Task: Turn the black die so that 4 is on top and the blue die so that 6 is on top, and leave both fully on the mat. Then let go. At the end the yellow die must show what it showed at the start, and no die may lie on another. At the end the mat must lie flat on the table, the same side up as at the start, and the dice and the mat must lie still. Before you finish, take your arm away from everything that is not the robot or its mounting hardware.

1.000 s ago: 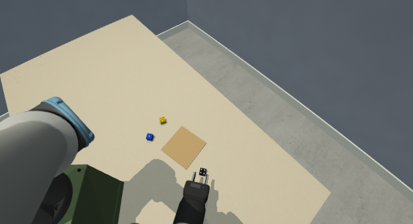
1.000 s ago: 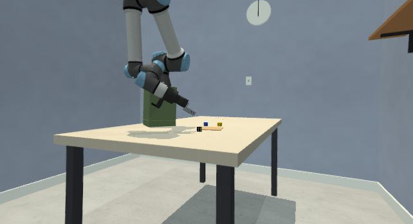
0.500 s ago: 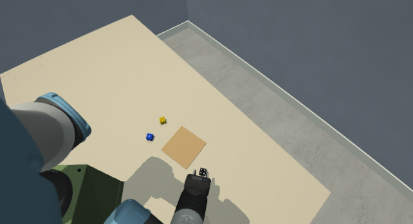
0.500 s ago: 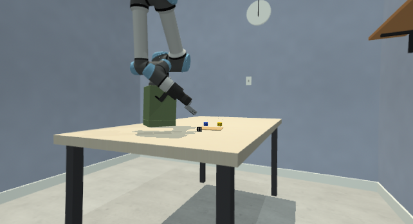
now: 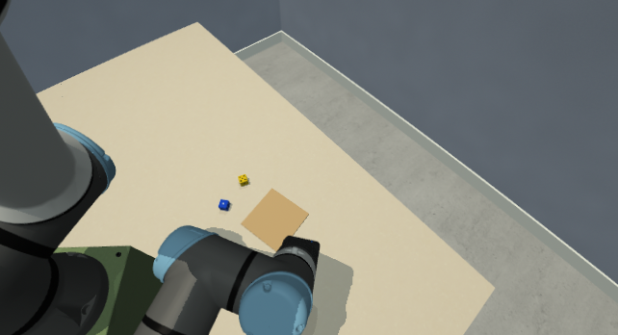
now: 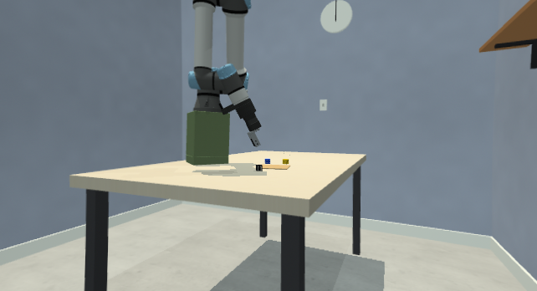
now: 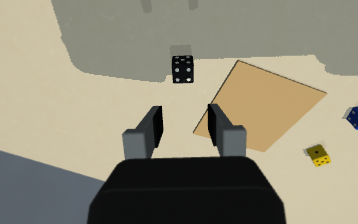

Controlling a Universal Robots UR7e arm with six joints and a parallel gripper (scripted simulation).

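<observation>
My hand is 10 mm short of the black die, 10 mm to the right of it and 110 mm above it. Also, from my hand: tan mat (10 mm ahead, 150 mm to the left, 120 mm below); blue die (100 mm behind, 260 mm to the left, 110 mm below); yellow die (10 mm behind, 300 mm to the left, 110 mm below).
</observation>
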